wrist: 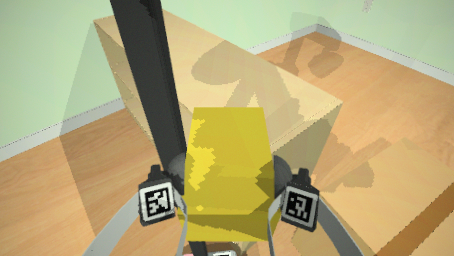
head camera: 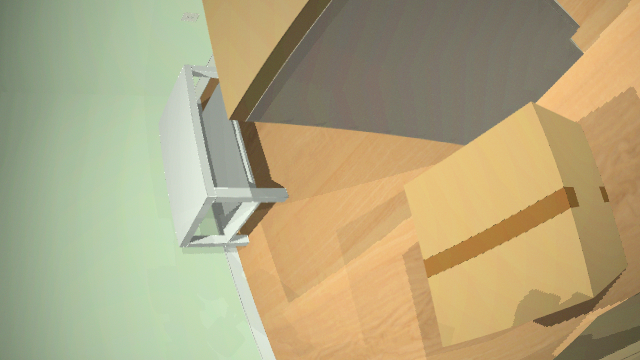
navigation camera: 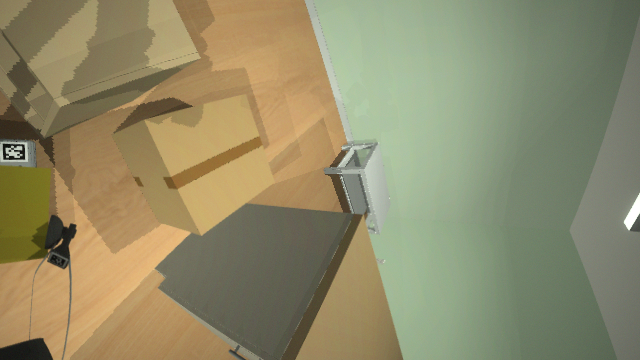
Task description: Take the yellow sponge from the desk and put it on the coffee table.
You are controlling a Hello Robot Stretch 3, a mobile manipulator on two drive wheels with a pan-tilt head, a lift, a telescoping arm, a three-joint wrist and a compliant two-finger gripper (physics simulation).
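Places are measured from the robot's base along level axes (x ahead, y left, z up), in centimetres.
Where they show: gripper, fingertip midpoint: [wrist: 228,172] [navigation camera: 10,217].
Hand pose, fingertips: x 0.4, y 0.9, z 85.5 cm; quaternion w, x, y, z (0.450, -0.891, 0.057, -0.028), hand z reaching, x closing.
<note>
After its pixels a point has its place.
The yellow sponge [wrist: 227,160] {x 0.3, y 0.5, z 87.7 cm} [navigation camera: 25,210] {x 1.7, y 1.7, z 87.7 cm} is held between the two fingertips of my gripper [wrist: 228,172] {x 0.4, y 0.9, z 85.6 cm}, raised above the floor. In the navigation view one finger shows against the sponge's side at the left edge. A small white table [head camera: 182,155] {x 242.7, y -16.6, z 45.0 cm} [navigation camera: 377,190] {x 244.6, y -19.1, z 45.1 cm} with a lower shelf stands against the green wall. A large piece of furniture with a wooden top and a grey side [head camera: 400,65] {x 68.4, y -24.9, z 62.8 cm} [navigation camera: 260,270] {x 58.0, y -31.9, z 61.9 cm} stands partly in front of it. I cannot tell for sure which piece is the desk or the coffee table.
A taped cardboard box [head camera: 480,200] {x 63.9, y 2.5, z 40.7 cm} [navigation camera: 215,140] {x 55.7, y 17.9, z 40.6 cm} [wrist: 395,180] {x 55.7, y 23.3, z 40.6 cm} stands on the wooden floor beside the grey-sided furniture. A light wooden unit [navigation camera: 115,45] {x 16.5, y 34.6, z 61.0 cm} [wrist: 215,65] {x 2.2, y 63.0, z 61.0 cm} [head camera: 610,330] {x 24.5, y 30.1, z 38.3 cm} stands on the box's other side. A dark post [wrist: 147,75] rises behind the sponge in the wrist view.
</note>
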